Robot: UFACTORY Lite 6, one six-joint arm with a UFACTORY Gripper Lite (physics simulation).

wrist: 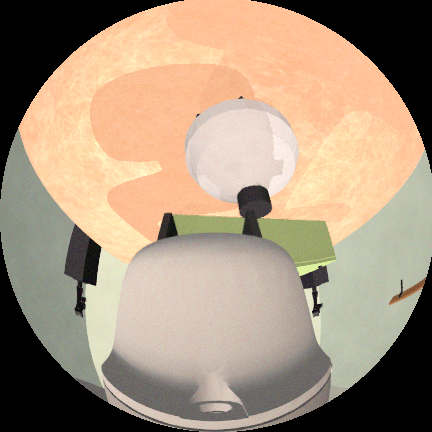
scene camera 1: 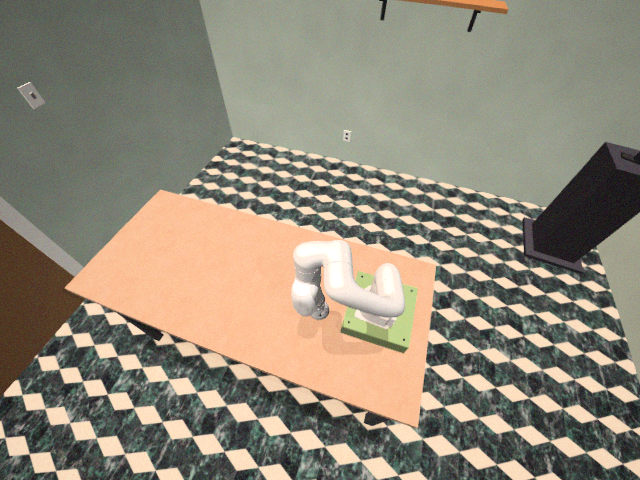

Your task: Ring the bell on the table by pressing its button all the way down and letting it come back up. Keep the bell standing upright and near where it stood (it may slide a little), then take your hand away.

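Frame: origin at the arm's base, x back, y up, z left, level; centimetres.
Seen in the pictures: hand, its tool point: [wrist: 209,236] [scene camera 1: 319,309].
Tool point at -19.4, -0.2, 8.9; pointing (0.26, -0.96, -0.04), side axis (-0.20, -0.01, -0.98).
Observation:
Offsets run from my tool point to a thing's top centre, as dx, dy, dz. "spot": to the spot under its first point. Level surfaces: height alone.
The bell, a silvery dome, stands upright on the table beside the green base; in scene camera 1 part of the bell @(-1.1, -1.1, -2.2) [scene camera 1: 322,312] shows beside the arm's wrist. In the wrist view the dome @(spot: -3.0, -3.3, -0.8) [wrist: 235,150] is in front of the fingers, and its black button @(-1.1, -1.1, -2.2) [wrist: 254,201] sits close against it, with hardly any stem showing, so it looks pressed down. My gripper [wrist: 209,220] is open and empty, with its two dark fingers apart. The right-hand fingertip in the wrist view is at the button and seems to touch it. In scene camera 1 the fingers are hidden by the arm.
The arm stands on a green base plate [scene camera 1: 405,315] [wrist: 300,240] at the right end of the wooden table @(dy -7.2) [scene camera 1: 206,268]. A dark cabinet [scene camera 1: 584,206] stands on the floor beyond the table. A wall shelf [scene camera 1: 454,4] is high at the back.

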